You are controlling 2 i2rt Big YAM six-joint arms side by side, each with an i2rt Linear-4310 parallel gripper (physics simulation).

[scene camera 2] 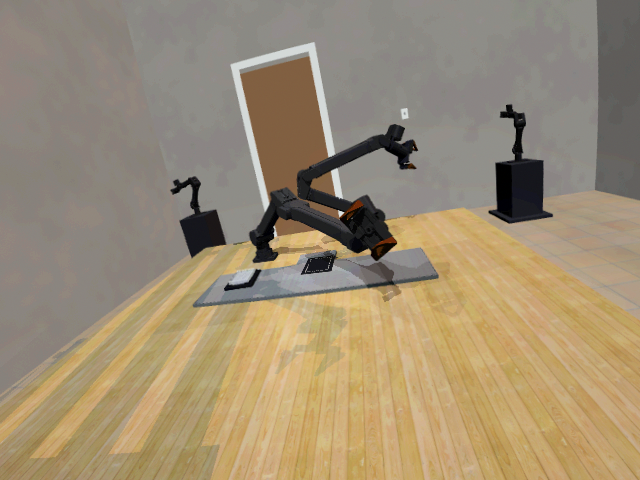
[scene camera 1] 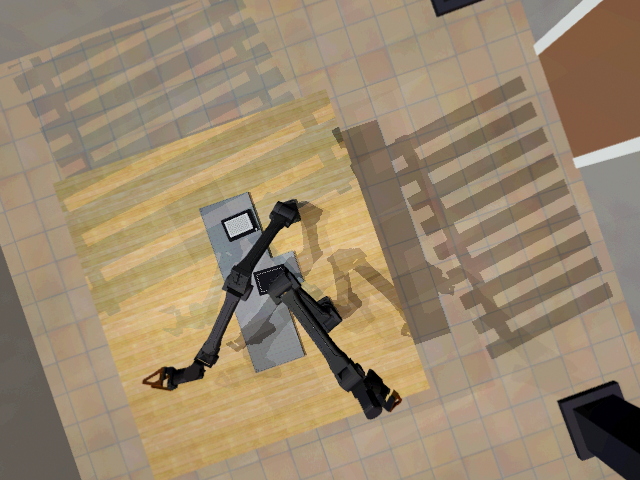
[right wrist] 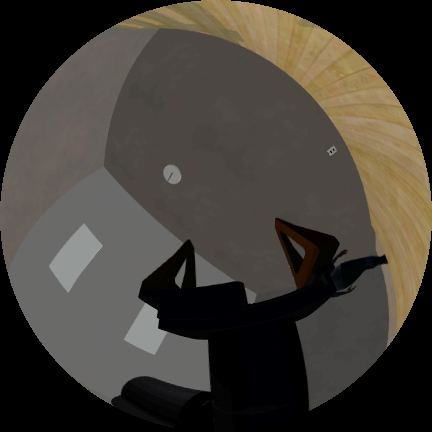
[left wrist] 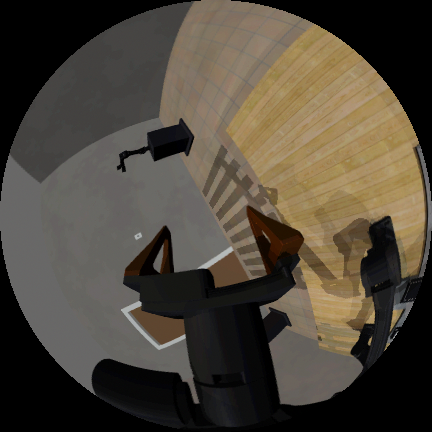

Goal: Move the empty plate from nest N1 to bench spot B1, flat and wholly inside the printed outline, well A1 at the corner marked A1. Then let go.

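Frame: origin at the left arm's base, x down, y left, z ahead, level; metres.
Where they show: left gripper, between the fingertips: (scene camera 2: 416,159) (scene camera 1: 391,391) (left wrist: 205,219); right gripper, between the fingertips: (scene camera 2: 359,230) (scene camera 1: 146,384) (right wrist: 232,233); left arm's base, origin of its link: (scene camera 1: 325,309) (left wrist: 383,237); right arm's base, origin of its link: (scene camera 2: 265,258) (scene camera 1: 290,212).
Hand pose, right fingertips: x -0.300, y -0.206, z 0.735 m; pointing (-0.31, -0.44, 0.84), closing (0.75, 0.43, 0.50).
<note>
Things, the pixels of their top centre, and the offset from my right fingertips. "*": a spot on its surface instead. Level surfaces: height alone.
- white plate, centre of its top: (scene camera 2: 242,274) (scene camera 1: 238,225) dx +0.261, dy -0.416, dz -0.583 m
- grey board, height of its surface: dx +0.287 m
- black pad with a dashed white outline, a spot on its surface: (scene camera 2: 318,264) (scene camera 1: 271,279) * dx +0.285, dy -0.084, dz -0.573 m
- wooden table, height of its surface: dx +0.300 m
A white plate (scene camera 1: 238,225) (scene camera 2: 244,277) lies in a black holder near one end of the grey board (scene camera 1: 279,343) (scene camera 2: 413,263). A black pad with a dashed white outline (scene camera 1: 266,281) (scene camera 2: 318,264) is at the board's middle; the left arm partly covers it in scene camera 1. Labels and corner marks are too small to read. My left gripper (scene camera 1: 395,399) (scene camera 2: 414,156) (left wrist: 205,219) is open and empty, high and far from the plate. My right gripper (scene camera 1: 148,380) (scene camera 2: 370,228) (right wrist: 232,233) is open and empty, raised above the table, away from the plate.
The board lies on a wooden table (scene camera 1: 206,434) (scene camera 2: 361,403). The right arm's upper links (scene camera 1: 263,248) pass over the board between plate and pad. The left arm (scene camera 1: 320,330) reaches away from the pad. Black pedestals (scene camera 2: 519,188) (scene camera 2: 202,229) with small arms stand beyond the table.
</note>
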